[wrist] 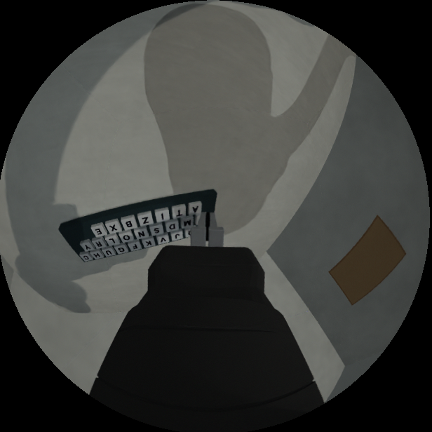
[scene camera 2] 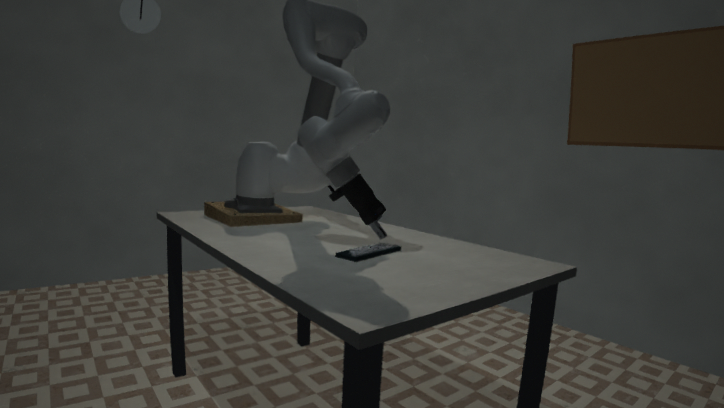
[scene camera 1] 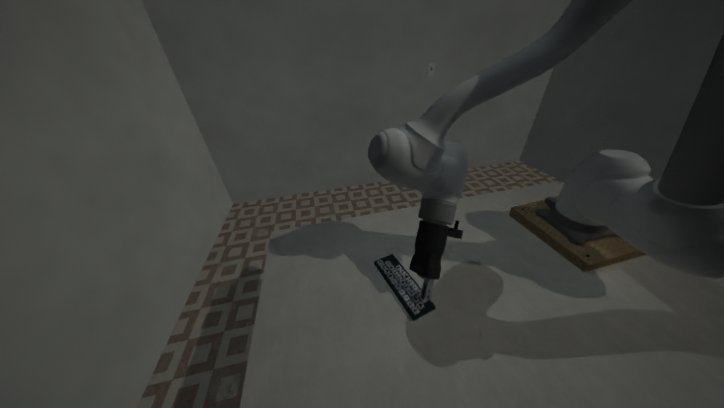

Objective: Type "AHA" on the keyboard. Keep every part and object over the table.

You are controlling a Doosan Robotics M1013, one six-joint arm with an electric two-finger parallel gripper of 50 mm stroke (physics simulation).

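The dark keyboard with white letter keys lies flat on the table. In the wrist view its letters show upside down. The A key is at the right end of the upper row, and the H key is near the left end of the lower row. My gripper is shut and empty, tilted, with its tips near the A-key end, a little above the keyboard in scene camera 2. The fingers hide some keys at that end in the wrist view.
The arm's base stands on a wooden board at the far end of the table. The near table edge shows in scene camera 2. A brown panel hangs on the wall. Arm shadows fall across the table.
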